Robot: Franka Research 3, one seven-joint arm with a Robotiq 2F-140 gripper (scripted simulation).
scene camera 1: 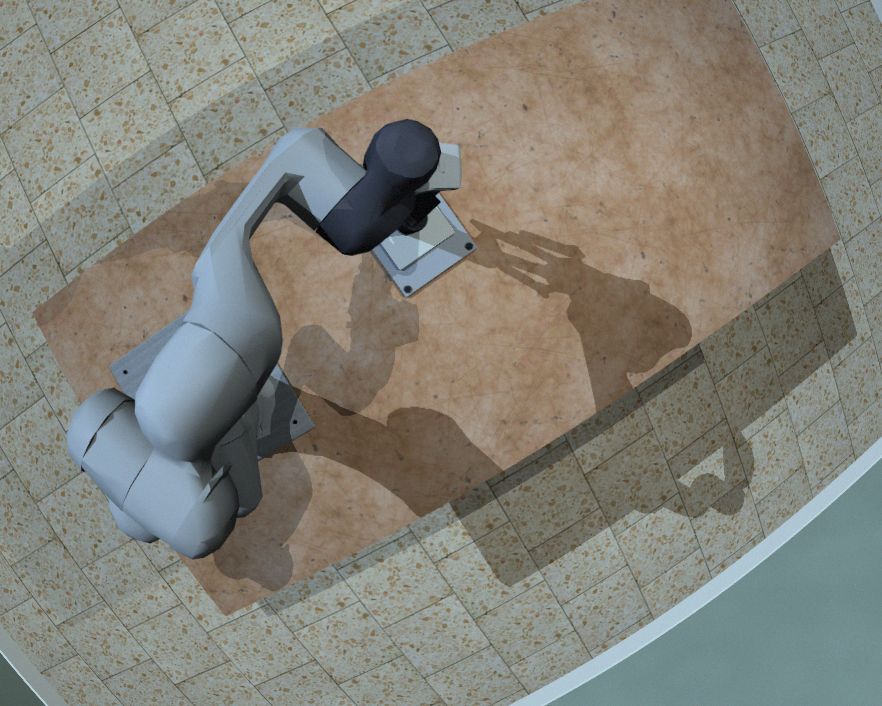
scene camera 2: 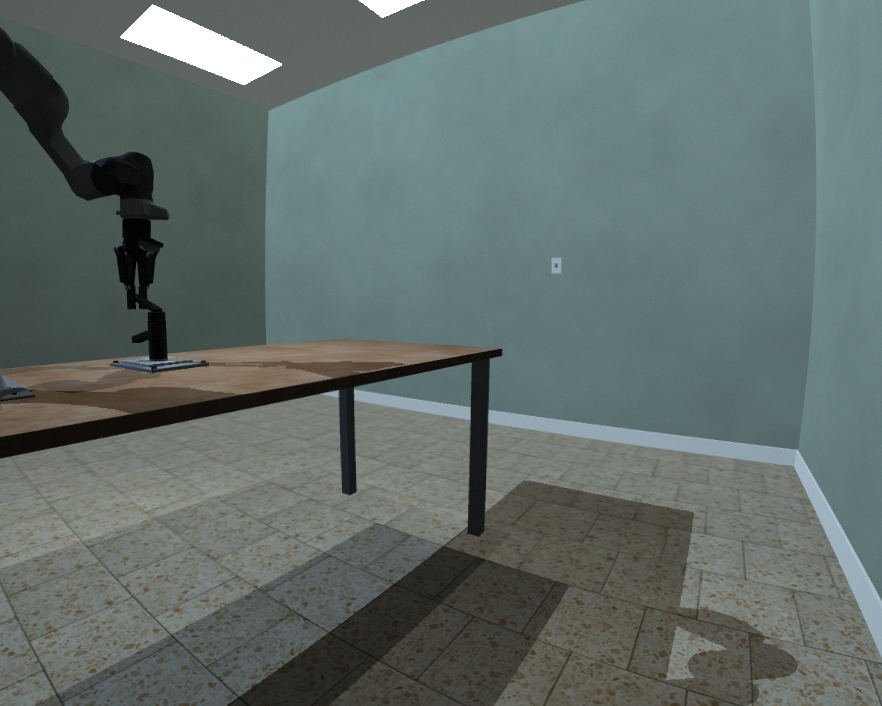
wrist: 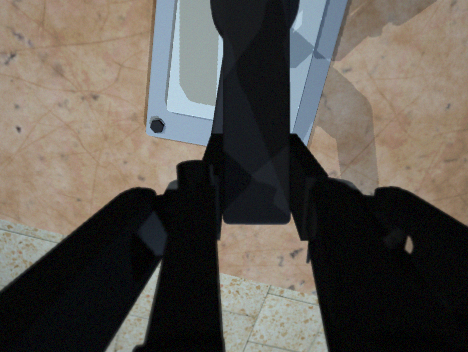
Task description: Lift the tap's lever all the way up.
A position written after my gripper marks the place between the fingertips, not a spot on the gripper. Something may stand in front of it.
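Scene camera 2 shows my gripper [scene camera 2: 137,309]. The wrist view shows a black tap [wrist: 195,88] and also my gripper [wrist: 253,156].
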